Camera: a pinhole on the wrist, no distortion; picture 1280 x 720 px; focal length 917.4 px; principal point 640.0 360.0 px. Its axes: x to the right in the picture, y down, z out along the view. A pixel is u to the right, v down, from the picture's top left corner.
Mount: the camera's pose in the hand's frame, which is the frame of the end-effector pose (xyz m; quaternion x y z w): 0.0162 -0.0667 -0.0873 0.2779 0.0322 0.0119 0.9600
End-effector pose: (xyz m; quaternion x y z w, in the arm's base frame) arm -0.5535 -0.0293 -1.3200 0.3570 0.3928 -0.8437 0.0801
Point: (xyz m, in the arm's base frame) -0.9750 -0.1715 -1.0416
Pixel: 721 582
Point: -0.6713 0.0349 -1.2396
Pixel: 727 426
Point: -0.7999 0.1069 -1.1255
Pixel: 738 71
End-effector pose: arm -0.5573 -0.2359 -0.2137 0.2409 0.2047 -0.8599 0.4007
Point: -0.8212 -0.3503 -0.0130
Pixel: 782 631
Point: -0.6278 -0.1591 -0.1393
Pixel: 95 558
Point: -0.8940 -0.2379 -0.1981
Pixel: 1131 123
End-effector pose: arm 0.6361 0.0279 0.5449 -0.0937 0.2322 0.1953 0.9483
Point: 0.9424 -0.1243 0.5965
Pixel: 1064 186
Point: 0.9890 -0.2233 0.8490
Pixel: 652 270
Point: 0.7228 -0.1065 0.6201
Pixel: 447 354
